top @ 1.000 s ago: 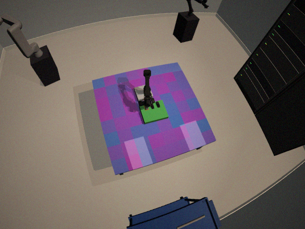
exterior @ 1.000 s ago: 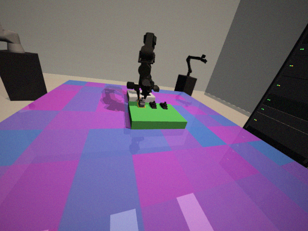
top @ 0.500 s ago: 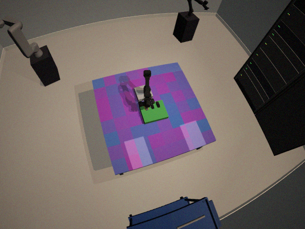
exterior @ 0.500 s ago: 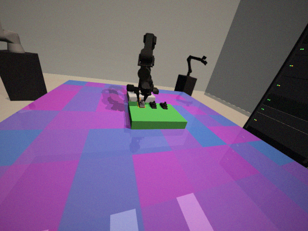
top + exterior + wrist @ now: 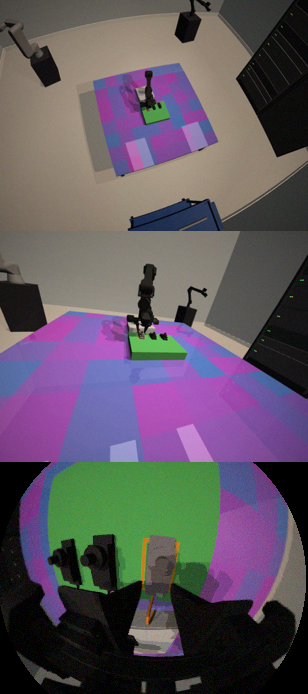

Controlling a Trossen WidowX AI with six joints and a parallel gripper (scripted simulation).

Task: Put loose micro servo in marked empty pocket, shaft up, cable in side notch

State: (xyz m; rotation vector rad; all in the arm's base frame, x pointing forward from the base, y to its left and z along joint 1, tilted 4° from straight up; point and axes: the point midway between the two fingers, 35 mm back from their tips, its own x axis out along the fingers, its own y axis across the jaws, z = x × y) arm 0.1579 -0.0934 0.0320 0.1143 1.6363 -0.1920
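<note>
My gripper tip is now 14 cm short of the green deck, 5 cm to the right of it and 4 cm above it.
</note>
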